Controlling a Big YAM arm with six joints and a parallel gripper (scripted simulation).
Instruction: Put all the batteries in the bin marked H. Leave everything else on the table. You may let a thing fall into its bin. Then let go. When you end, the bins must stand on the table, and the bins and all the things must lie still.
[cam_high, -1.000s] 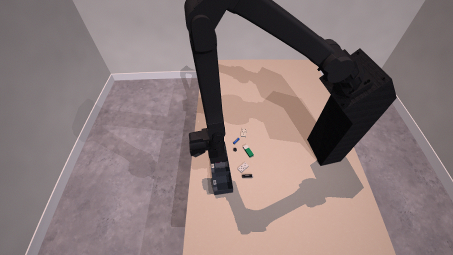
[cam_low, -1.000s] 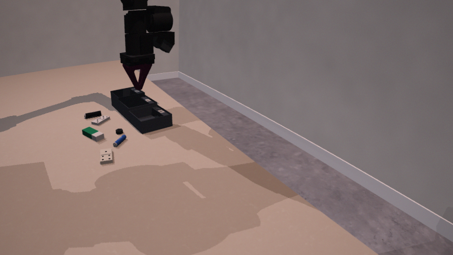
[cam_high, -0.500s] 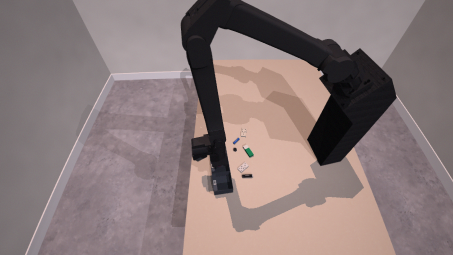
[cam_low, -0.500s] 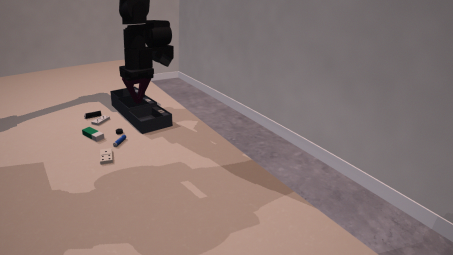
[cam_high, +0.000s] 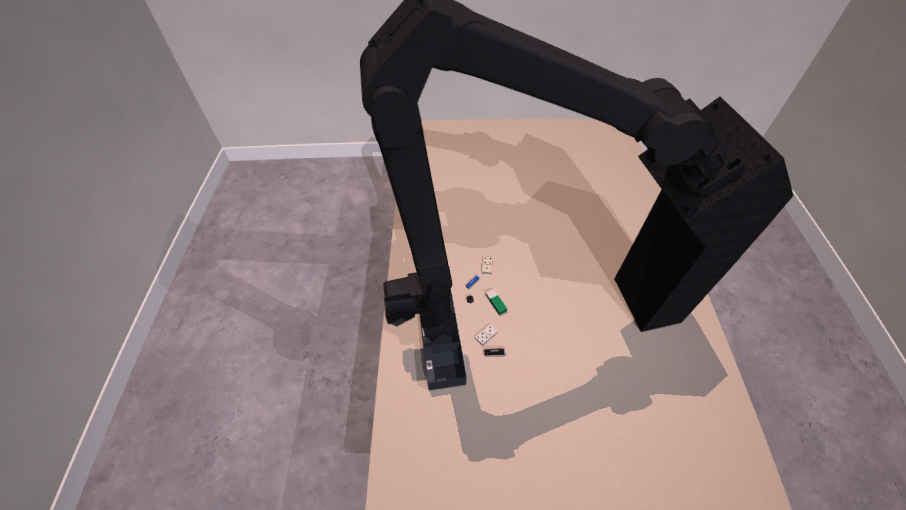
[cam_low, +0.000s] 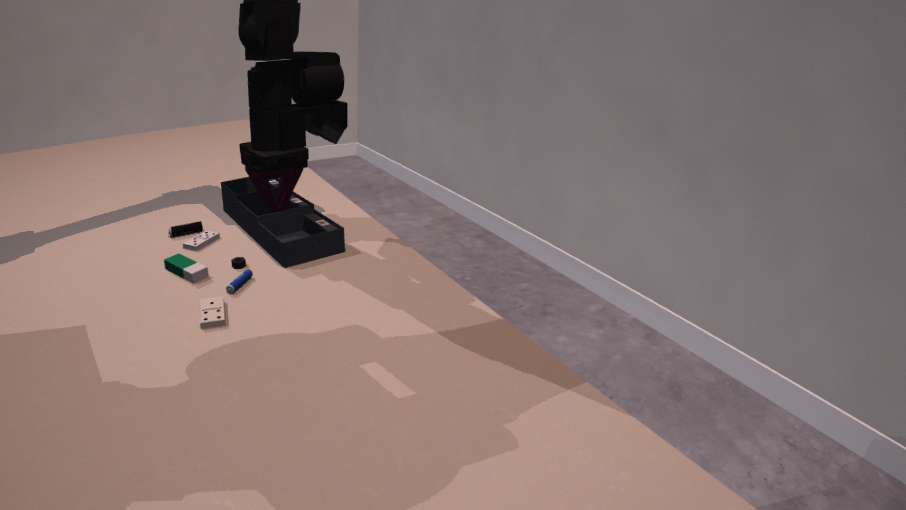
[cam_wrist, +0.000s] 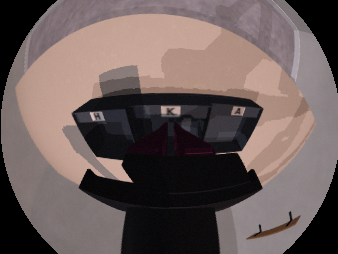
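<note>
My gripper is now right at the three joined black bins. From my hand the other things lie so: black button cell (9 cm to the right, 9 cm behind, 2 cm below); green-and-white eraser (15 cm behind, 8 cm to the right, 2 cm below); black battery (12 cm behind, 6 cm to the left, 2 cm below).
</note>
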